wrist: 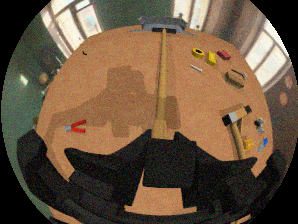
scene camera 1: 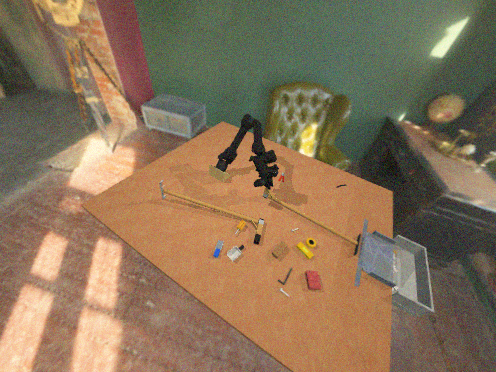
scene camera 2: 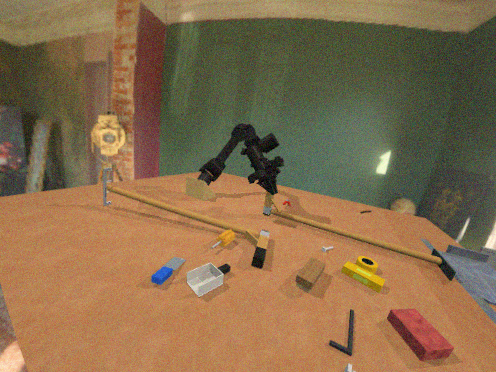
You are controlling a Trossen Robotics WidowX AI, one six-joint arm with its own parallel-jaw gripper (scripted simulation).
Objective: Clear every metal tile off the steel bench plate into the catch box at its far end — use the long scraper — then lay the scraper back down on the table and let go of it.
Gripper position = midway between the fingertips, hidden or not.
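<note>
Looking through scene camera 2, I find a long scraper (scene camera 2: 435, 257), a long scraper (scene camera 2: 261, 244) as well, and with them my own gripper (scene camera 2: 275, 194). The wrist view shows me my gripper (wrist: 163, 133) too.
</note>
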